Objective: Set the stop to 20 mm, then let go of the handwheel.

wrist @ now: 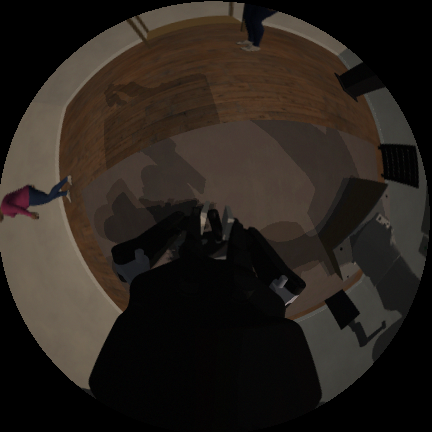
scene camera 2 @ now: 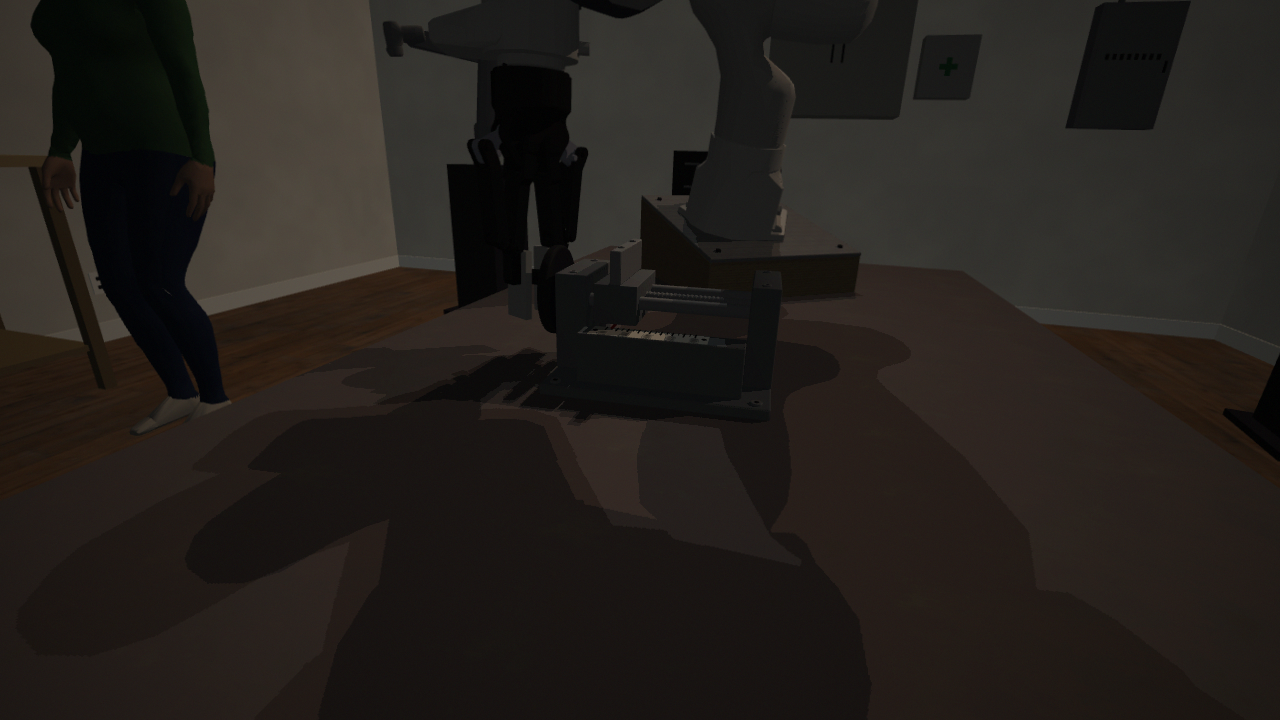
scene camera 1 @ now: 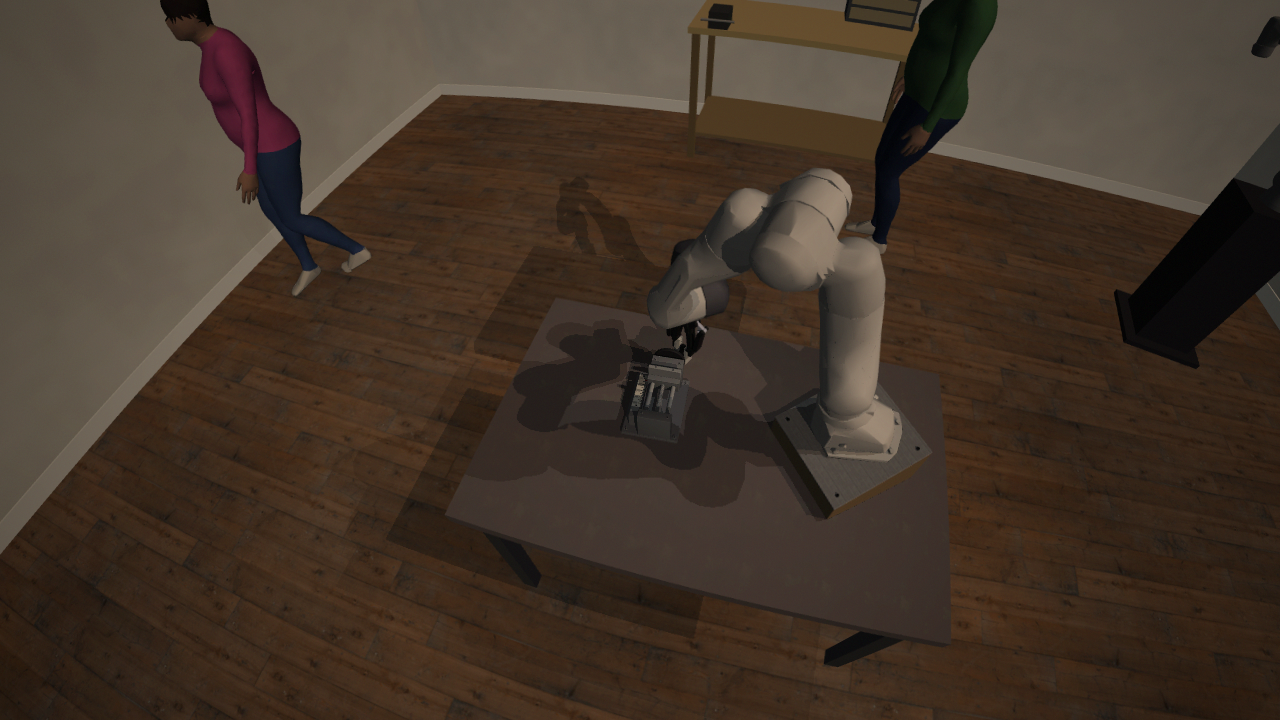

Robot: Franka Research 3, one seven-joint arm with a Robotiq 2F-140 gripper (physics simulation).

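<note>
The grey stop fixture (scene camera 1: 656,424) (scene camera 2: 662,368) stands on the table (scene camera 1: 698,546). Its black handwheel (scene camera 2: 555,291) is upright on the end near my gripper, with a short dark handle (wrist: 215,220) sticking out of it. The stop block (scene camera 2: 619,302), with an upright plate on top, sits on the guide rods close to the handwheel end. The scale (scene camera 2: 662,336) lies below the rods; its marks are too small to read. My gripper (scene camera 1: 687,346) (scene camera 2: 530,273) (wrist: 215,210) points down beside the wheel, its light pads on either side of the handle, shut on it. The fingers partly hide the wheel.
The arm's base plate (scene camera 1: 859,488) (scene camera 2: 787,276) is on the table, to the fixture's right in scene camera 1. A wooden workbench (scene camera 1: 805,37) stands behind. A person in green (scene camera 1: 950,62) (scene camera 2: 125,80) stands near it; a person in pink (scene camera 1: 237,89) (wrist: 16,202) is at the left.
</note>
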